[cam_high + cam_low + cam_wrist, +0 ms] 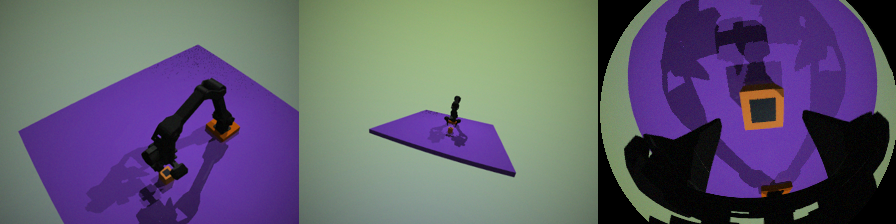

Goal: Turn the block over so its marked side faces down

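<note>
Now: the orange block 30 mm below my gripper tip.
</note>
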